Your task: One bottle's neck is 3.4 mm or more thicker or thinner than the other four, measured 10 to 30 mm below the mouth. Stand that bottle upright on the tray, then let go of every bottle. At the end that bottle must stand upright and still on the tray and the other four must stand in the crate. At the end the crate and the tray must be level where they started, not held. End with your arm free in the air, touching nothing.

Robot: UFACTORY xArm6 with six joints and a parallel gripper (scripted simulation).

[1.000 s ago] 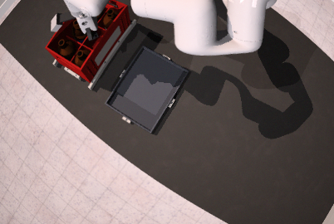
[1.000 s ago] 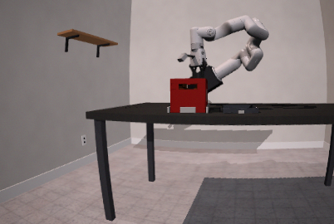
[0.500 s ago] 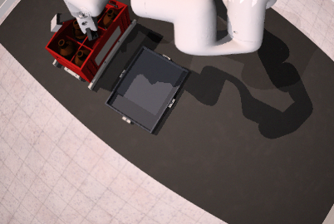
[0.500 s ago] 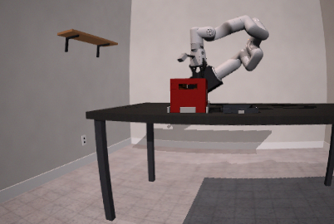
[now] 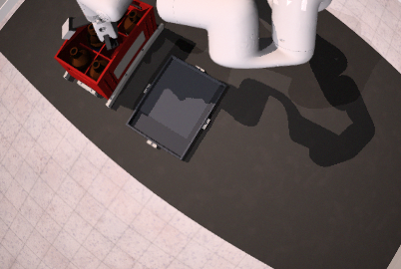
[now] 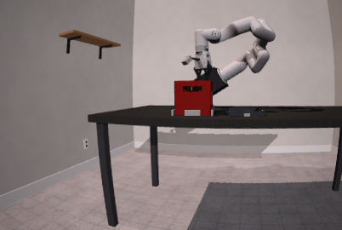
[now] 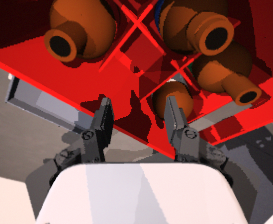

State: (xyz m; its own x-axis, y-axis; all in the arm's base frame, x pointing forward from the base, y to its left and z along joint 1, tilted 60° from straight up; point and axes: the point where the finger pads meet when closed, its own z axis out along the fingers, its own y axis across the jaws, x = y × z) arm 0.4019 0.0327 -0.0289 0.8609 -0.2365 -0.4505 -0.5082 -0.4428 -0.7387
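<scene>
The red crate is 10 mm ahead of my hand, 40 mm to the right of it and 110 mm below it. Also, from my hand: dark flat tray 10 mm behind, 240 mm to the left, 180 mm below.
</scene>
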